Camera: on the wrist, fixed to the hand. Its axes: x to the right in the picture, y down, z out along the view.
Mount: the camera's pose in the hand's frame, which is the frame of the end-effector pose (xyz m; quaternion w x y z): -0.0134 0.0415 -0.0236 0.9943 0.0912 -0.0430 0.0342
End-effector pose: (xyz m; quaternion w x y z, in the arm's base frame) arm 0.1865 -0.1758 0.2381 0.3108 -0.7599 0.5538 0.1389
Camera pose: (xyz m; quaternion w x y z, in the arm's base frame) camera 0.1402 -0.1885 0.2505 0.3974 -0.7023 0.5759 0.1309
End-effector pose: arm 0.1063 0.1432 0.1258 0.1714 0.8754 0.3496 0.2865
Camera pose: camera 0.1050 0.1071 0.1598 0.0958 0.9103 0.3364 0.2212
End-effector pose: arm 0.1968 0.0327 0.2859 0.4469 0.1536 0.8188 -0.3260
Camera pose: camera 0.2118 0.0798 0.2897 0.4767 0.2075 0.7599 -0.3901
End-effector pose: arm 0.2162 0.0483 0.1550 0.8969 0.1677 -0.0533 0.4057
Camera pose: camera 0.1754 0.0724 0.1404 0.8603 0.2642 -0.0603 0.4317
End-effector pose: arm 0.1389 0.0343 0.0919 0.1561 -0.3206 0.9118 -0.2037
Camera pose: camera 0.1175 0.0789 0.0949 0.2306 -0.2821 0.8923 -0.2666
